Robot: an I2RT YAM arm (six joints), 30 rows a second.
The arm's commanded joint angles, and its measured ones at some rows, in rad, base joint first. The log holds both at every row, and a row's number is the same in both.
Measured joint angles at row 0:
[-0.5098, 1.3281, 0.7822, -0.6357, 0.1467, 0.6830]
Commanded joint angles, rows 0 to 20:
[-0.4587, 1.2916, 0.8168, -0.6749, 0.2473, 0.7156]
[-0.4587, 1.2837, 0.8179, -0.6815, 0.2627, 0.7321]
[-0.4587, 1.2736, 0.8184, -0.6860, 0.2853, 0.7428]
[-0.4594, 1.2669, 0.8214, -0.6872, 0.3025, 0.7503]
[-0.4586, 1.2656, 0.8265, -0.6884, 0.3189, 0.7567]
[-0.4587, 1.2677, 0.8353, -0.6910, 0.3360, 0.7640]
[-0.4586, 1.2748, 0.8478, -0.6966, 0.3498, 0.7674]
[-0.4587, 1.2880, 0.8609, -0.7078, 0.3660, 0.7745]
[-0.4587, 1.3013, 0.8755, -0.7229, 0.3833, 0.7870]
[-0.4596, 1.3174, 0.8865, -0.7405, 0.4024, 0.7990]
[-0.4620, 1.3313, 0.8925, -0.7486, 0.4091, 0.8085]
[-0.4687, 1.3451, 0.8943, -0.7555, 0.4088, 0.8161]
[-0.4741, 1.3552, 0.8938, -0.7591, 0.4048, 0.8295]
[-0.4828, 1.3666, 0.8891, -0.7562, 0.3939, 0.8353]
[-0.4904, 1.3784, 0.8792, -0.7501, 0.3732, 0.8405]
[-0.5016, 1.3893, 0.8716, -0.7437, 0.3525, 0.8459]
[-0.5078, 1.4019, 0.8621, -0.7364, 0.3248, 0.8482]
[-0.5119, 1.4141, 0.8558, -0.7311, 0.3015, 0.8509]
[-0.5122, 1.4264, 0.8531, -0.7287, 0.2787, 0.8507]
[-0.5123, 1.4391, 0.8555, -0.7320, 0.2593, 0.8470]
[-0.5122, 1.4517, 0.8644, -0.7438, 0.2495, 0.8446]
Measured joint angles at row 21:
[-0.5037, 1.4044, 0.8711, -0.7139, 0.3199, 0.8150]
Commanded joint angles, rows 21 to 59:
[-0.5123, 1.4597, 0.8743, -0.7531, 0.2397, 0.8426]
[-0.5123, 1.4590, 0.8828, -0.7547, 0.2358, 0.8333]
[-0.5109, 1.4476, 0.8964, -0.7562, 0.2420, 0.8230]
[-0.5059, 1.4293, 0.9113, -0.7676, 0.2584, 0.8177]
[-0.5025, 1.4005, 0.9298, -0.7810, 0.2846, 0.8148]
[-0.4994, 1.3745, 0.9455, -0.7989, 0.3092, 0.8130]
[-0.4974, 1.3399, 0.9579, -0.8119, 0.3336, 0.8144]
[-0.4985, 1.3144, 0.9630, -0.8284, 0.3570, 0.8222]
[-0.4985, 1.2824, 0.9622, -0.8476, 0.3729, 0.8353]
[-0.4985, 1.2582, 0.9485, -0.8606, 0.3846, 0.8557]
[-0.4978, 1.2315, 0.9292, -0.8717, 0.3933, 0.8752]
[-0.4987, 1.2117, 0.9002, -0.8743, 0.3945, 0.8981]
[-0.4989, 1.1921, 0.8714, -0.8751, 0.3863, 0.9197]
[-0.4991, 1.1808, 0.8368, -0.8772, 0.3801, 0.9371]
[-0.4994, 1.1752, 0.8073, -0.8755, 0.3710, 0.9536]
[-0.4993, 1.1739, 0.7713, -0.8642, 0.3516, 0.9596]
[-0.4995, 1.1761, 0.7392, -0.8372, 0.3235, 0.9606]
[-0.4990, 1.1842, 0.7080, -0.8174, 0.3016, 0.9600]
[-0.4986, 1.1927, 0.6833, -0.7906, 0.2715, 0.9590]
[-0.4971, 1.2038, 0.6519, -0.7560, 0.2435, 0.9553]
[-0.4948, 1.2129, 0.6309, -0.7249, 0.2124, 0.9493]
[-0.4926, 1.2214, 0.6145, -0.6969, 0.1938, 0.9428]
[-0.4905, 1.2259, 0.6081, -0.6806, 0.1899, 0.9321]
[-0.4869, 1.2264, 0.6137, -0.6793, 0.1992, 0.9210]
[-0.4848, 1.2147, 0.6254, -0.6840, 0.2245, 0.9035]
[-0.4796, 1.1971, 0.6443, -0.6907, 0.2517, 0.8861]
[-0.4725, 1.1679, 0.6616, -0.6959, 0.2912, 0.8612]
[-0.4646, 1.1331, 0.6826, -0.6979, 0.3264, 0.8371]
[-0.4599, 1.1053, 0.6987, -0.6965, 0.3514, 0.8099]
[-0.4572, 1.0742, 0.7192, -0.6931, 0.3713, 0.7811]
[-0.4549, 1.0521, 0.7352, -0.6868, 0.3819, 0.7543]
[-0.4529, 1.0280, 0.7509, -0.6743, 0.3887, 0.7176]
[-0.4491, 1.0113, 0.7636, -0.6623, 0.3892, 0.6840]
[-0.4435, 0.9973, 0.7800, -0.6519, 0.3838, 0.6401]
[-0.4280, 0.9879, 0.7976, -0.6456, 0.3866, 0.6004]
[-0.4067, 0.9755, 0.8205, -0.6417, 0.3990, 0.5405]
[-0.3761, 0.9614, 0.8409, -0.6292, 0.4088, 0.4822]
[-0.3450, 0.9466, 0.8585, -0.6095, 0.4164, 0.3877]
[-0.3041, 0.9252, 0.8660, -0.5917, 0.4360, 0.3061]
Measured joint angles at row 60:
[-0.4129, 0.9836, 0.8062, -0.6678, 0.3534, 0.6395]
